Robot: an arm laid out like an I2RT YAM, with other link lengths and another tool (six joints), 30 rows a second.
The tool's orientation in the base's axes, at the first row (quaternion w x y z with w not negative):
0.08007, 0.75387, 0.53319, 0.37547
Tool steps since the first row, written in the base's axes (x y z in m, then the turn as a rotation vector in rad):
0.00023, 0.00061, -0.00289, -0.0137, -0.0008, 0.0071
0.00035, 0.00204, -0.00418, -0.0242, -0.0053, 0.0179
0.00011, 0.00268, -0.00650, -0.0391, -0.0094, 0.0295
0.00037, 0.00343, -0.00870, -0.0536, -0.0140, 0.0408
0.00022, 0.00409, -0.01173, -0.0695, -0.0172, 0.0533
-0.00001, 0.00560, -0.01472, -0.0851, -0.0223, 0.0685
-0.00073, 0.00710, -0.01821, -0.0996, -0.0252, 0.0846
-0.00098, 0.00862, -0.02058, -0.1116, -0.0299, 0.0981
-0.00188, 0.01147, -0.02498, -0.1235, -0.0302, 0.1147
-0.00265, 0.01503, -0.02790, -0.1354, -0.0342, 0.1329
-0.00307, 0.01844, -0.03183, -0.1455, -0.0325, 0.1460
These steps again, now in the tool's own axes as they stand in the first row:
-0.00083, -0.00159, 0.00236, 0.0007, -0.0062, -0.0142
-0.00019, -0.00277, 0.00375, 0.0004, -0.0065, -0.0299
-0.00079, -0.00443, 0.00541, 0.0002, -0.0098, -0.0489
-0.00116, -0.00569, 0.00734, -0.0005, -0.0127, -0.0676
-0.00207, -0.00766, 0.00956, 0.0004, -0.0167, -0.0877
-0.00224, -0.01002, 0.01194, 0.0009, -0.0183, -0.1100
-0.00273, -0.01300, 0.01435, 0.0040, -0.0194, -0.1316
-0.00259, -0.01506, 0.01629, 0.0046, -0.0194, -0.1503
-0.00238, -0.01922, 0.01960, 0.0106, -0.0194, -0.1698
-0.00082, -0.02280, 0.02215, 0.0141, -0.0171, -0.1915
0.00017, -0.02659, 0.02560, 0.0204, -0.0185, -0.2068

